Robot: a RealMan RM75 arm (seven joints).
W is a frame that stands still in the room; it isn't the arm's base.
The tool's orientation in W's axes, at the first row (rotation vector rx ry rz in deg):
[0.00 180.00 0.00]
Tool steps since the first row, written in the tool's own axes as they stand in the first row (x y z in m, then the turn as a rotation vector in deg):
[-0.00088 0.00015 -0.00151 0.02 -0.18 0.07]
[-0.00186 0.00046 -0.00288 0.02 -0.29 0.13]
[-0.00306 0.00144 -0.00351 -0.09 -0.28 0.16]
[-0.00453 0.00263 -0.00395 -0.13 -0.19 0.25]
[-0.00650 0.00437 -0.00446 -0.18 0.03 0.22]
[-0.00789 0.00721 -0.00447 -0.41 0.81 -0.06]
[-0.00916 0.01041 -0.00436 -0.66 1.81 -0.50]
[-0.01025 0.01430 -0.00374 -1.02 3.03 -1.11]
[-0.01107 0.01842 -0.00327 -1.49 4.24 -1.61]
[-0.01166 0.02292 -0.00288 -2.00 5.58 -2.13]
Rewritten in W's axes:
[0.00088 0.00015 0.00151 -0.02 -0.18 -0.07]
[0.00186 0.00046 0.00288 -0.02 -0.29 -0.13]
[0.00306 0.00144 0.00351 0.09 -0.28 -0.16]
[0.00453 0.00263 0.00395 0.13 -0.19 -0.25]
[0.00650 0.00437 0.00446 0.18 0.03 -0.22]
[0.00789 0.00721 0.00447 0.41 0.81 0.06]
[0.00916 0.01041 0.00436 0.66 1.81 0.50]
[0.01025 0.01430 0.00374 1.02 3.03 1.11]
[0.01107 0.01842 0.00327 1.49 4.24 1.61]
[0.01166 0.02292 0.00288 2.00 5.58 2.13]

